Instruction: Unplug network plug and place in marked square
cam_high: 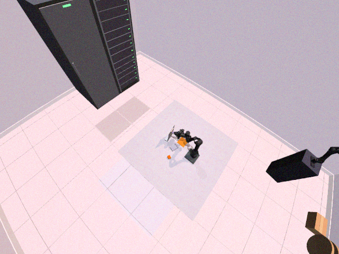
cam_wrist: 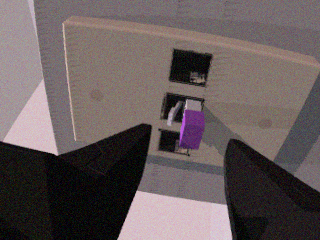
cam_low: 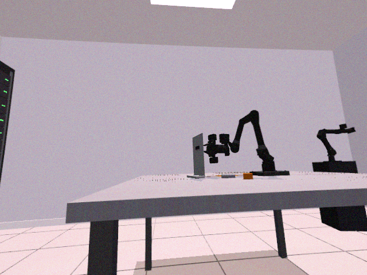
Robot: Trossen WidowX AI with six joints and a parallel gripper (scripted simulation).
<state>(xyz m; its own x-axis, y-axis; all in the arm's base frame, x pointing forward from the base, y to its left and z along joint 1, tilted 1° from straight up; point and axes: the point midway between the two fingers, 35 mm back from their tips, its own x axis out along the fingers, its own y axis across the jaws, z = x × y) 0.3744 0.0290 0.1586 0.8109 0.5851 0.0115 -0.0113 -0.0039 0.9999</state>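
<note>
Now: gripper tip 20 mm short of the purple network plug and 10 mm to the right of it. From my gripper tip the other things lie so: orange flat patch 170 mm below, 150 mm behind, 80 mm to the right; then orange cube 230 mm to the left, 190 mm behind, 160 mm below; then socket panel 60 mm below, 40 mm ahead, 10 mm to the left.
</note>
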